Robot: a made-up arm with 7 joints.
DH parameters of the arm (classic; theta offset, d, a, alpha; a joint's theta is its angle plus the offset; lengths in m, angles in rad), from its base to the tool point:
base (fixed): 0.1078 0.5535 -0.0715 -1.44
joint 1: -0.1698 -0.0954 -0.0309 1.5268
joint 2: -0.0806 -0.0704 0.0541 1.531
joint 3: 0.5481 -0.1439 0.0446 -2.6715
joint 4: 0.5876 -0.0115 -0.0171 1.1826
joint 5: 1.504 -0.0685 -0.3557 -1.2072
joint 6: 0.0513 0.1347 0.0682 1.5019
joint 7: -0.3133 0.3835 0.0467 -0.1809
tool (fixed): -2.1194 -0.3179 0 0
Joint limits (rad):
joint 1: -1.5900..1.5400
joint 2: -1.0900..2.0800
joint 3: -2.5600..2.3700
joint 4: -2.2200..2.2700
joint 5: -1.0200..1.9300
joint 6: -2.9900..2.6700
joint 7: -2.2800..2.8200
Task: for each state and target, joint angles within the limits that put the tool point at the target. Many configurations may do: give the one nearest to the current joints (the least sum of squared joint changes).
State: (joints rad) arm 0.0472 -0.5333 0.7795 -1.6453 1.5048 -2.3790 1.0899
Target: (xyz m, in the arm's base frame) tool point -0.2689 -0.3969 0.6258
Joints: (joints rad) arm 0.0802 -0.2490 0.6719 -1.6007 1.1397 -2.4688 1.1099
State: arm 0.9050 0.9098 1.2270 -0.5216 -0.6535 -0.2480 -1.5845
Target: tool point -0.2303 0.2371 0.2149
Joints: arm 0.7160 0.9367 1.2661 -1.1310 -1.0200 -0.6808 -1.8824
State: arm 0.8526 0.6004 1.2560 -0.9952 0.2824 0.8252 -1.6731
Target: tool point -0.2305 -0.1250 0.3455
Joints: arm 1.4811 0.7381 1.0240 -0.9578 -0.0940 0.8875 -1.7041
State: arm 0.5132 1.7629 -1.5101 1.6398 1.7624 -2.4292 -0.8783
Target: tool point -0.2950 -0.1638 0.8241
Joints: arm 0.2004 1.3361 -2.0051 2.1085 1.9300 -2.4830 -0.9110
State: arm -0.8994 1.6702 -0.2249 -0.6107 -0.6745 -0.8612 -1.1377
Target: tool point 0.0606 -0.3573 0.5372
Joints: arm -0.9897 1.6931 -0.4040 -0.4859 -0.8337 -0.9426 -1.2188
